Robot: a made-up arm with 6 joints. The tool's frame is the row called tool.
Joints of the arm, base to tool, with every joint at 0 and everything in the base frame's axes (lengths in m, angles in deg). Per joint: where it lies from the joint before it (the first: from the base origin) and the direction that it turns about. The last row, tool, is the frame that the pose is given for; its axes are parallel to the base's.
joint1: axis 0 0 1 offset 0 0 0.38
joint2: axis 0 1 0 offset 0.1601 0 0
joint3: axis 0 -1 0 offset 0 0 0.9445
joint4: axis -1 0 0 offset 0 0 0.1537
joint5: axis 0 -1 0 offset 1.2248 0 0
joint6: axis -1 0 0 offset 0.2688 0 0
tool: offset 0 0 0
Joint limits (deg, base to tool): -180..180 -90..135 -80.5..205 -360..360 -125..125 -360..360
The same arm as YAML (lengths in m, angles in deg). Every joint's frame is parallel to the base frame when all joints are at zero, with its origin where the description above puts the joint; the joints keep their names.
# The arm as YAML. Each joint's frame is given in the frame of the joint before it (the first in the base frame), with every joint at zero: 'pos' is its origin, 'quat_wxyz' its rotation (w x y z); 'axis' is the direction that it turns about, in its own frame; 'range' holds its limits. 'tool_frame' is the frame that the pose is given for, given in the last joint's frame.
length_unit: m
angle_unit: deg
joints:
  - joint: joint1
    pos: [0.0, 0.0, 0.38]
    quat_wxyz: [1.0, 0.0, 0.0, 0.0]
    axis: "+z"
    range: [-180.0, 180.0]
  - joint: joint2
    pos: [0.1601, 0.0, 0.0]
    quat_wxyz: [1.0, 0.0, 0.0, 0.0]
    axis: "+y"
    range: [-90.0, 135.0]
  - joint: joint3
    pos: [0.0, 0.0, 0.9445]
    quat_wxyz: [1.0, 0.0, 0.0, 0.0]
    axis: "-y"
    range: [-80.5, 205.0]
  - joint: joint4
    pos: [0.0, 0.0, 0.1537]
    quat_wxyz: [1.0, 0.0, 0.0, 0.0]
    axis: "-x"
    range: [-360.0, 360.0]
  - joint: joint5
    pos: [1.2248, 0.0, 0.0]
    quat_wxyz: [1.0, 0.0, 0.0, 0.0]
    axis: "-y"
    range: [-125.0, 125.0]
  - joint: joint6
    pos: [0.2688, 0.0, 0.0]
    quat_wxyz: [1.0, 0.0, 0.0, 0.0]
    axis: "-x"
    range: [-360.0, 360.0]
tool_frame:
  pos: [0.0, 0.0, 0.0]
  quat_wxyz: [1.0, 0.0, 0.0, 0.0]

